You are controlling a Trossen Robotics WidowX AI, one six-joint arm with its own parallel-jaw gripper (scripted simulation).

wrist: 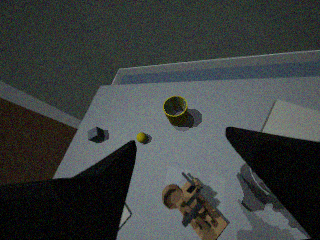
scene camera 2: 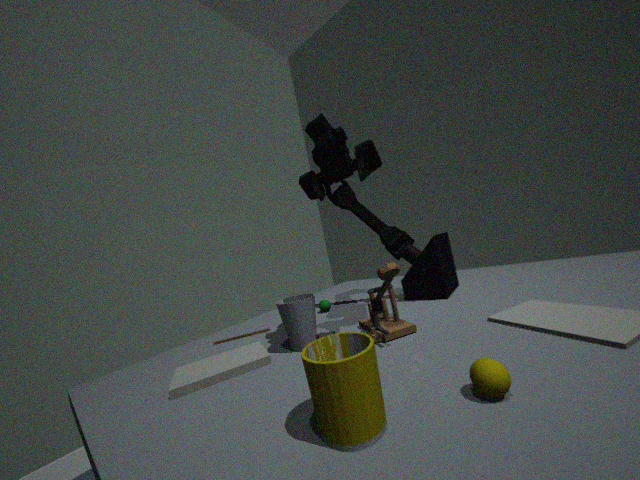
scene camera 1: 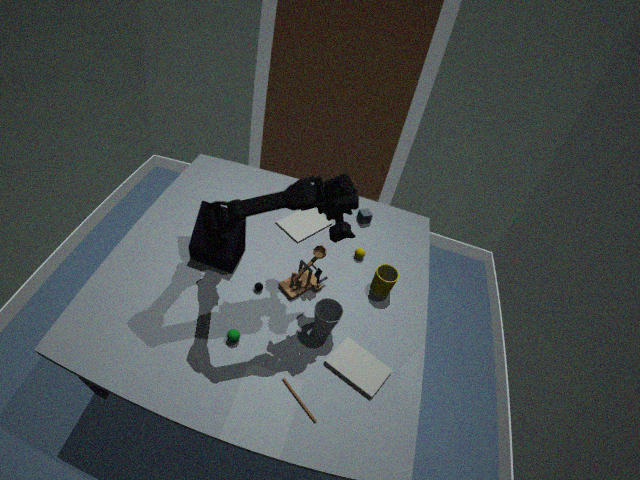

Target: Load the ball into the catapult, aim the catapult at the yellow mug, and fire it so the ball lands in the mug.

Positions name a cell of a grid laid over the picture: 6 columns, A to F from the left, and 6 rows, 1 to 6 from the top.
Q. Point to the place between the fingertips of my gripper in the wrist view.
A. D4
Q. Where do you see a wooden catapult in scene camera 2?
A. At D5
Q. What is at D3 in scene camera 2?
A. My gripper.
